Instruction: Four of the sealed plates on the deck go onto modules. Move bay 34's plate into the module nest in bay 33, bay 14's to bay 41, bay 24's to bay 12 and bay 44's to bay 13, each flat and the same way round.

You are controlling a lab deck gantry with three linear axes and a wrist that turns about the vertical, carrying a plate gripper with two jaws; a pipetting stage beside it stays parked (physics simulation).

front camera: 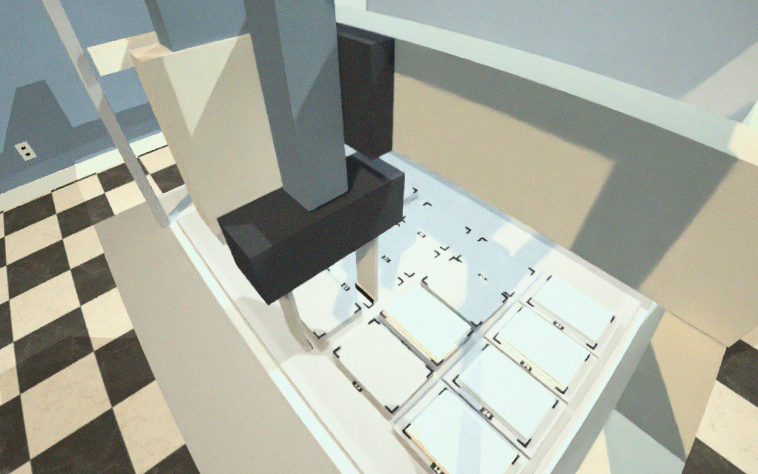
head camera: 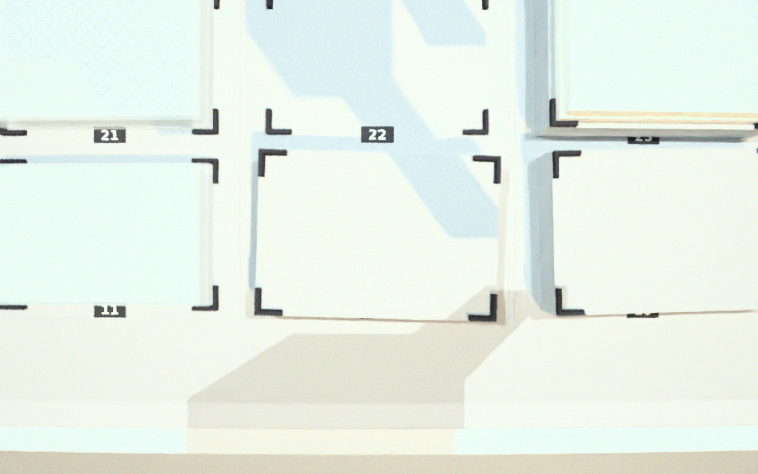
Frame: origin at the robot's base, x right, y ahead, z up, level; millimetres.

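Seen in the pictures: gripper, between the fingertips: (front camera: 335, 316); robot's base, origin of its link: (head camera: 8, 303).
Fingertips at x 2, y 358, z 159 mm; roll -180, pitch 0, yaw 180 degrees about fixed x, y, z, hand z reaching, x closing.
Observation:
Offsets run from my fingertips to a thing's top centre. "*": to the spot under its first point.
My gripper (front camera: 337, 323) is open and empty, its jaws low on either side of the bay 12 nest @(* dy -123, dx -31, dz -140 mm) (front camera: 314, 305) (head camera: 357, 240); it does not show in the head view. That nest is bare on top. The bay 13 nest @(dy +37, dx -48, dz -137 mm) (front camera: 383, 366) (head camera: 654, 234) beside it is also bare. In the front view, sealed plates lie flat in bay 14 @(* dy +188, dx -49, dz -130 mm) (front camera: 458, 433), bay 24 @(* dy +201, dx -148, dz -130 mm) (front camera: 507, 391), bay 34 @(* dy +200, dx -250, dz -130 mm) (front camera: 542, 347) and bay 44 @(* dy +201, dx -355, dz -130 mm) (front camera: 572, 310). The bay 33 nest @(dy +35, dx -256, dz -137 mm) (front camera: 462, 290) shows no plate. Bay 41 is largely hidden behind the gripper body.
A sealed plate @(dy +34, dx -152, dz -126 mm) (front camera: 427, 321) (head camera: 659, 61) stands in bay 23. The head view shows plates in bay 21 @(* dy -290, dx -145, dz -145 mm) (head camera: 100, 61) and bay 11 @(* dy -289, dx -45, dz -145 mm) (head camera: 100, 234). A cream block (front camera: 215, 128) hangs behind the gripper's column, and a dark block (front camera: 366, 95) hangs beyond it. A tan wall panel (front camera: 531, 167) borders the deck.

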